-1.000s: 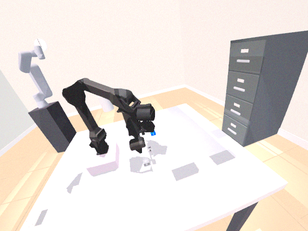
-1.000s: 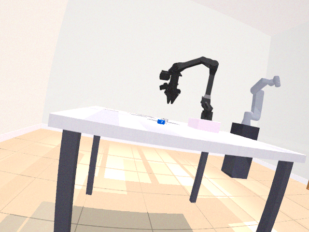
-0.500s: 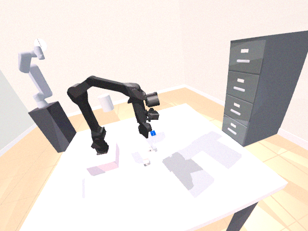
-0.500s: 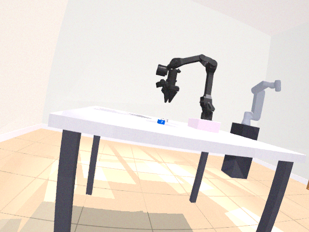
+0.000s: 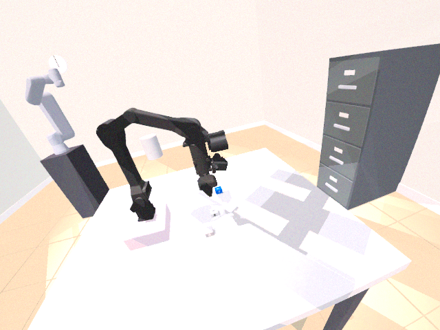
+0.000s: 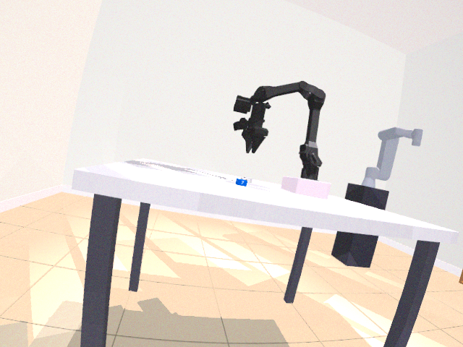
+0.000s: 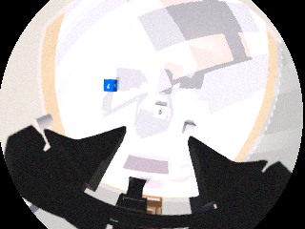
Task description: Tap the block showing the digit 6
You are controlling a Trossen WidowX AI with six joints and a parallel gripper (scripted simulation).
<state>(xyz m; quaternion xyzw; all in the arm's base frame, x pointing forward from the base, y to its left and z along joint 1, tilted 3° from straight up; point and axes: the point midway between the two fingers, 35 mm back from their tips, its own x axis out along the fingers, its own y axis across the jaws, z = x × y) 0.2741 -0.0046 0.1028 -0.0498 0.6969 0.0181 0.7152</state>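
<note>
Now: gripper tip 11 cm above the white block. Also, from my gripper tip: blue block (14 cm to the left, 11 cm below, 4 cm ahead).
</note>
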